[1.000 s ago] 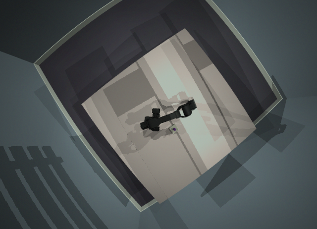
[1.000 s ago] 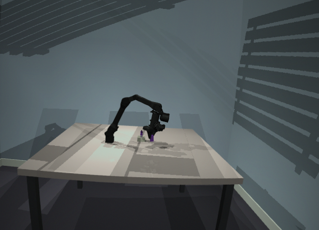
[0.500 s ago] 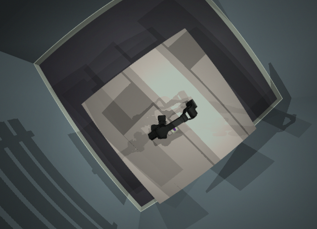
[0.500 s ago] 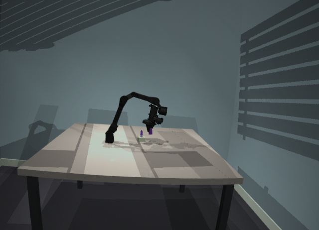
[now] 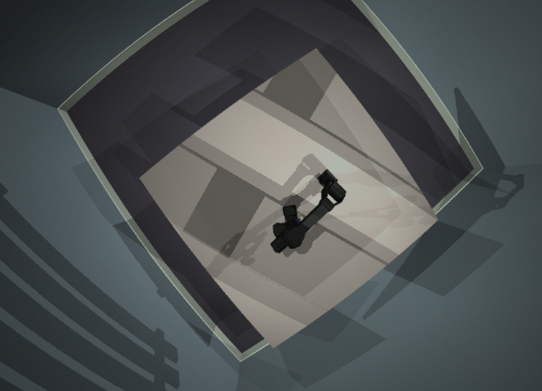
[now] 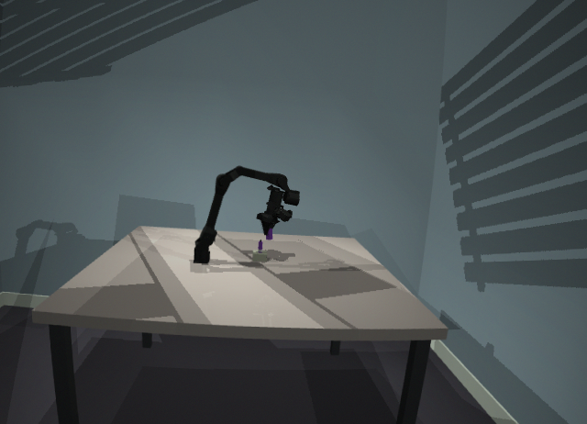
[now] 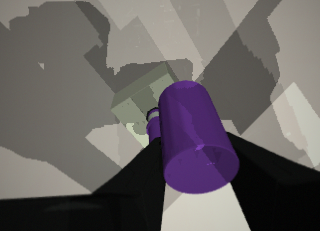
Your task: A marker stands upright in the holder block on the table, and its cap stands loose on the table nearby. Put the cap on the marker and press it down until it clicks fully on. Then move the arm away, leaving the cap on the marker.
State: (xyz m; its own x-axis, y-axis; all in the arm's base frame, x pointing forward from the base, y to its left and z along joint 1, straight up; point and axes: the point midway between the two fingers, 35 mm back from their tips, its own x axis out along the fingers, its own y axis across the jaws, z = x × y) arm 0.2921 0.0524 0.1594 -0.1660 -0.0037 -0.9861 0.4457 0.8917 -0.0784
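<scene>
Now: gripper tip 3 cm past the pale holder block, 3 cm to the right of it and 11 cm above it. From my gripper tip the other things lie so: purple cap 1 cm ahead, 1 cm above.
</scene>
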